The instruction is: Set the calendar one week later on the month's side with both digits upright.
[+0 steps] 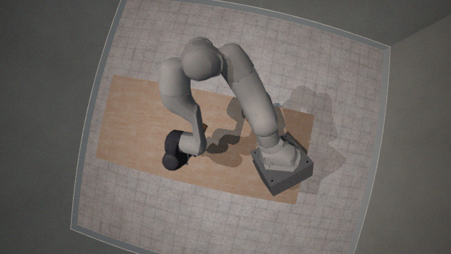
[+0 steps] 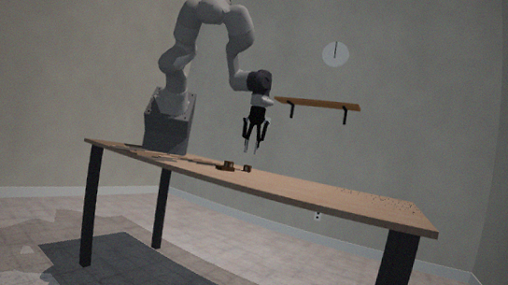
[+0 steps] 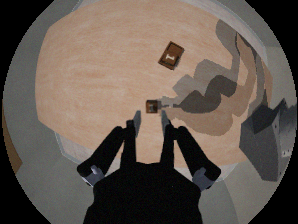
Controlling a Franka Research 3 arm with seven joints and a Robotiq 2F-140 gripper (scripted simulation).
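My hand is 110 mm above the calendar cube.
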